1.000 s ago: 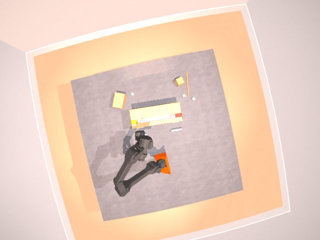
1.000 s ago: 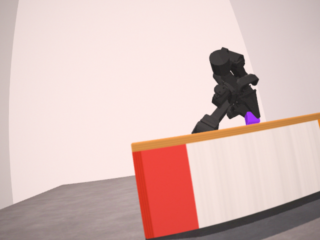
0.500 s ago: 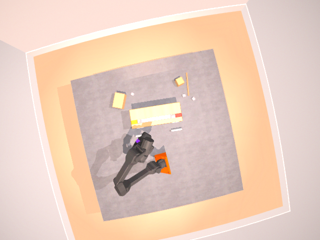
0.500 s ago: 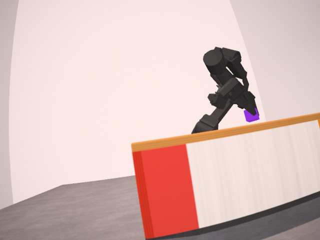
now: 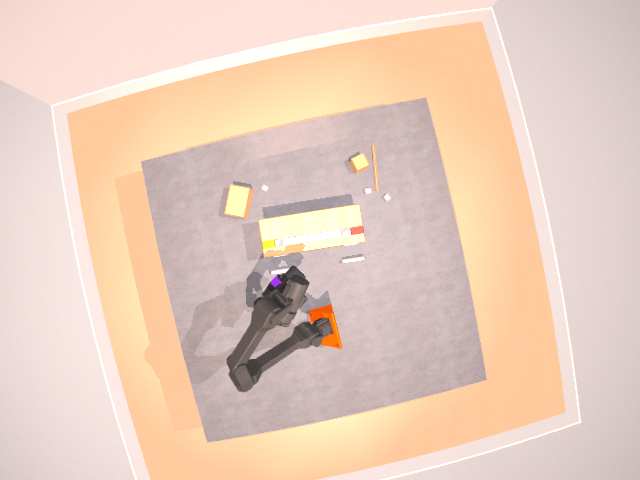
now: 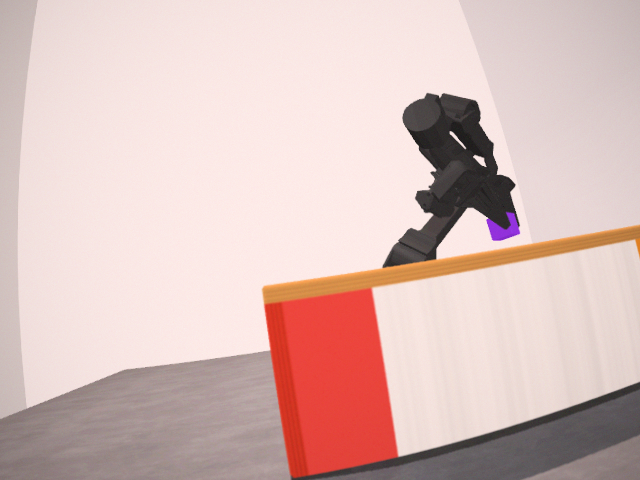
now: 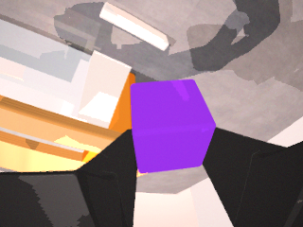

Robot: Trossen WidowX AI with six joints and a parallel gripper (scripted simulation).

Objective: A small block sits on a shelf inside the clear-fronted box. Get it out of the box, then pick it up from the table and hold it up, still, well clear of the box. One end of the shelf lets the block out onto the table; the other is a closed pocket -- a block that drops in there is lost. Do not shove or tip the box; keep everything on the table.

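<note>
Right now my gripper tip is 1 cm to the left of the purple block, 1 cm below it and 1 cm past it. From my gripper tip the other things lie so: thin orange stick 51 cm to the right, 31 cm ahead, 17 cm below; then clear-fronted box 17 cm to the right, 11 cm below, 9 cm ahead.
</note>
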